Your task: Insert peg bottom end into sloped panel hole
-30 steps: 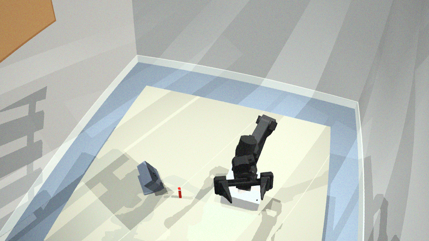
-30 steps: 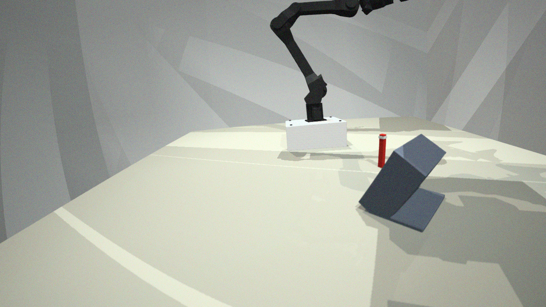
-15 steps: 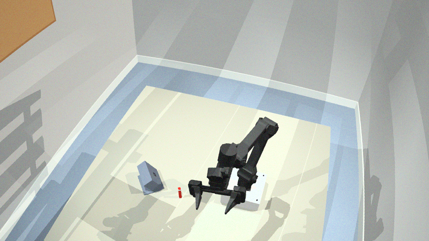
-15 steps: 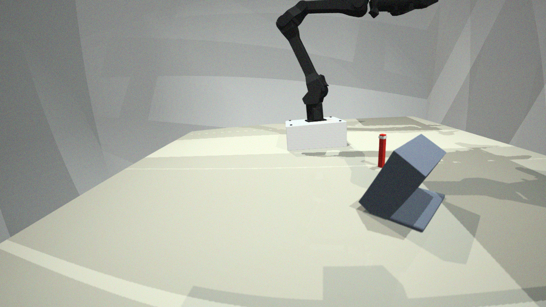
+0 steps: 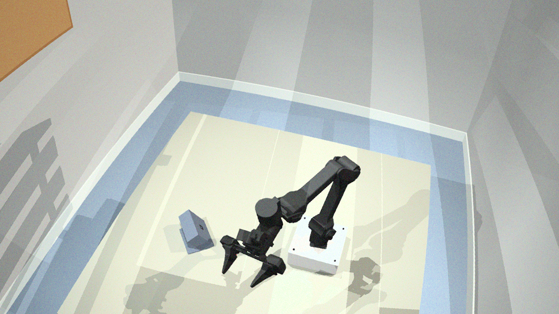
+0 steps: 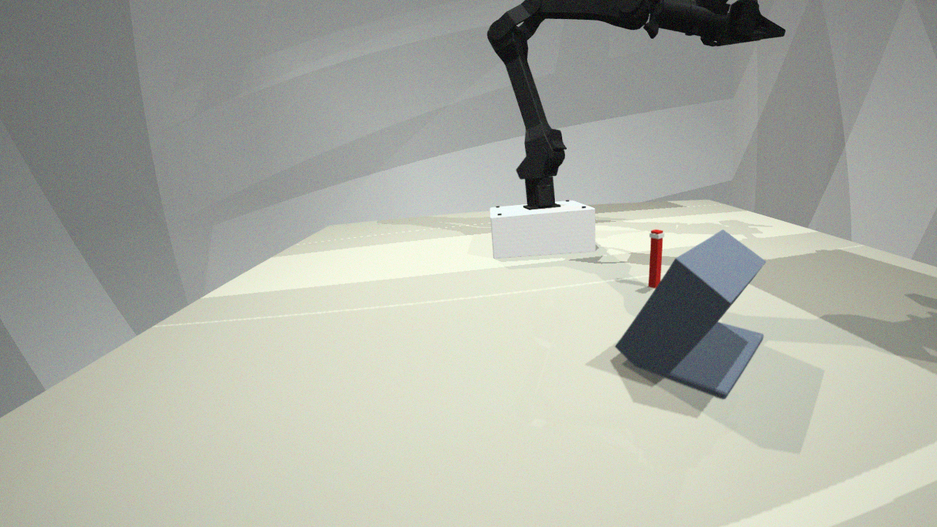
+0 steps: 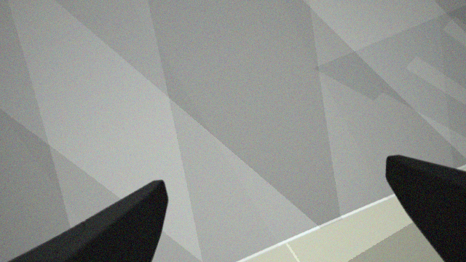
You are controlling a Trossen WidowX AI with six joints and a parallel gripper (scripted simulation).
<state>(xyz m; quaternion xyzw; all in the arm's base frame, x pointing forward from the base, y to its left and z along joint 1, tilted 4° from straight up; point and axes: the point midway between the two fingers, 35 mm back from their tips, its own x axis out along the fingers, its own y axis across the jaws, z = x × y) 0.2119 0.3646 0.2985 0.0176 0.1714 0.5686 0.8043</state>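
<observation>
Now: the red square peg 10 cm ahead of my gripper tip, 30 cm to the right of it and 33 cm below it. The rest, counted from my gripper tip: sloped panel 27 cm ahead, 35 cm to the right, 34 cm below.
</observation>
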